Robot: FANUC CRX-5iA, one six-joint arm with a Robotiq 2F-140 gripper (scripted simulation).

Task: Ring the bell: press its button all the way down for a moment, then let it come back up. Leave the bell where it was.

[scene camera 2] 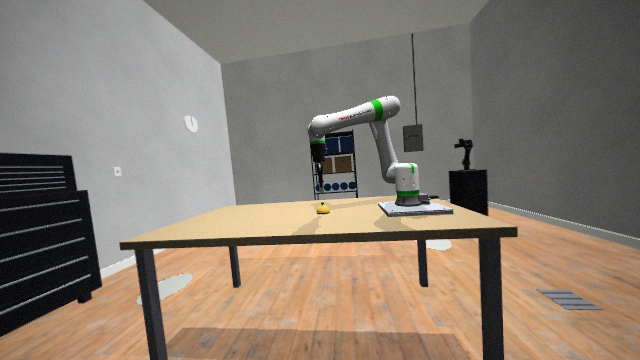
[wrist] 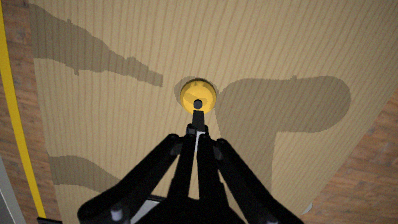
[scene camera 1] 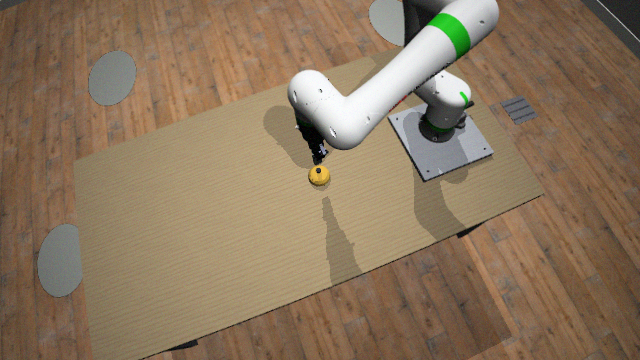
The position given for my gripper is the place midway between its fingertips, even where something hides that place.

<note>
I see my gripper (wrist: pixel 197 118) and a small yellow bell (wrist: pixel 194 89).
</note>
